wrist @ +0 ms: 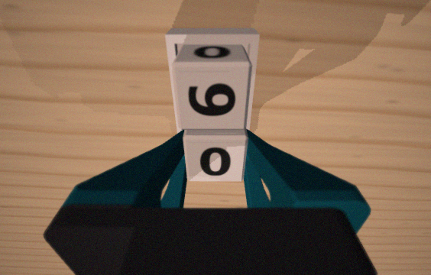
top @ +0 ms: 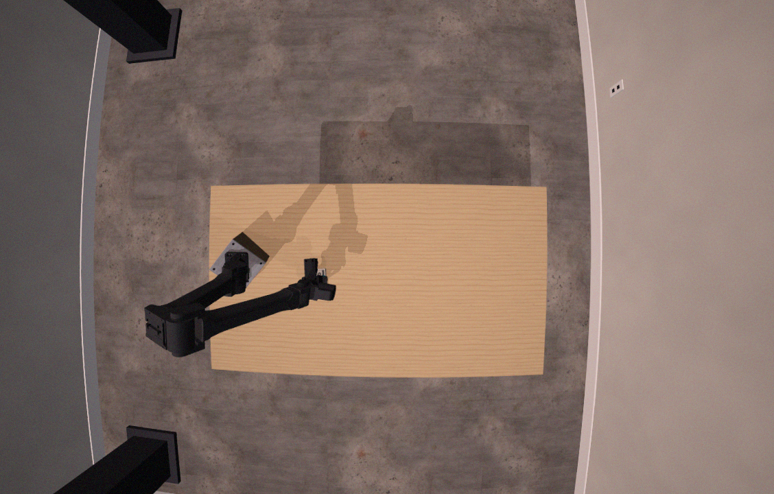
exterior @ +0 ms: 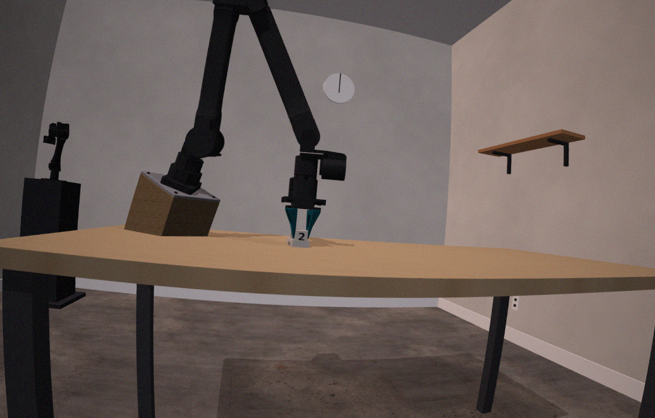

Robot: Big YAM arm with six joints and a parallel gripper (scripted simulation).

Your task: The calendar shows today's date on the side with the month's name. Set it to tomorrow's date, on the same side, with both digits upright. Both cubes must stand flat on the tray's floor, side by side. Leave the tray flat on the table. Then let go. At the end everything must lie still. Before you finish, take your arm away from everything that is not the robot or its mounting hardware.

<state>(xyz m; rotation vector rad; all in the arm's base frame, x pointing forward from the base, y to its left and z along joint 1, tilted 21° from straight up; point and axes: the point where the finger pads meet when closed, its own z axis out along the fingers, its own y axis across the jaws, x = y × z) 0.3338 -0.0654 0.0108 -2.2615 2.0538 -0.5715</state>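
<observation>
Right now my hand is 20 mm to the right of the white tray and 20 mm above it. Round my hand: cube right at my hand.
</observation>
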